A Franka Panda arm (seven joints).
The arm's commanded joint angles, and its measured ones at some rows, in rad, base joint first. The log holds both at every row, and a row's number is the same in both.
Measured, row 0:
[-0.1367 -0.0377 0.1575 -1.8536 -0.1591 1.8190 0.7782]
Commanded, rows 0 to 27:
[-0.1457 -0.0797 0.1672 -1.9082 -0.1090 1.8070 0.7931]
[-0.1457 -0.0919 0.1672 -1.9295 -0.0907 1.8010 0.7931]
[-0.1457 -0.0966 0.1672 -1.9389 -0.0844 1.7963 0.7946]
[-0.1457 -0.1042 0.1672 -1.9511 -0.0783 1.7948 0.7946]
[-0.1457 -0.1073 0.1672 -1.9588 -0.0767 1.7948 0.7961]
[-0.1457 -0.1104 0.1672 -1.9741 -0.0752 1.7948 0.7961]
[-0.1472 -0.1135 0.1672 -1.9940 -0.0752 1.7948 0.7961]
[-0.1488 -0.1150 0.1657 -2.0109 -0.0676 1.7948 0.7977]
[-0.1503 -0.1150 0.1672 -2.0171 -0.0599 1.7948 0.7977]
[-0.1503 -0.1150 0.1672 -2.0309 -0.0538 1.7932 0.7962]
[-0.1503 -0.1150 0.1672 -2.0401 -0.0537 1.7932 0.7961]
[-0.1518 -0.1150 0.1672 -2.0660 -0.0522 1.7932 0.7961]
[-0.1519 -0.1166 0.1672 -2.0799 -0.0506 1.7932 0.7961]
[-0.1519 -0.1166 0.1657 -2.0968 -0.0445 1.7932 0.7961]
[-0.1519 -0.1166 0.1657 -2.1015 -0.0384 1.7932 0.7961]
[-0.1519 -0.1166 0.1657 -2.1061 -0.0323 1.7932 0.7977]
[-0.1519 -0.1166 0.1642 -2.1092 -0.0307 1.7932 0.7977]
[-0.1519 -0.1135 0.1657 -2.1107 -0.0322 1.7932 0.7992]
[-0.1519 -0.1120 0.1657 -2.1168 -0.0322 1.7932 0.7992]
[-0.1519 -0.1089 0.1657 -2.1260 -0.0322 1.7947 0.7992]
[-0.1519 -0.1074 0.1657 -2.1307 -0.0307 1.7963 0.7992]
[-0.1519 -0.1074 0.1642 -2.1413 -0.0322 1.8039 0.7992]
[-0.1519 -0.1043 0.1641 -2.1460 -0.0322 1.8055 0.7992]
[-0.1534 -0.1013 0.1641 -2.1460 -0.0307 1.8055 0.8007]
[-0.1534 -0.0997 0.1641 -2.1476 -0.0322 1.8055 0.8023]
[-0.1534 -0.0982 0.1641 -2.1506 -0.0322 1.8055 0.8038]
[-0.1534 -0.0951 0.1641 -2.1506 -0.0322 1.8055 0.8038]
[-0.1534 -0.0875 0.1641 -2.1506 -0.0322 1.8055 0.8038]
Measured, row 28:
[-0.1437 -0.0885 0.1563 -2.1403 -0.0435 1.8056 0.7821]
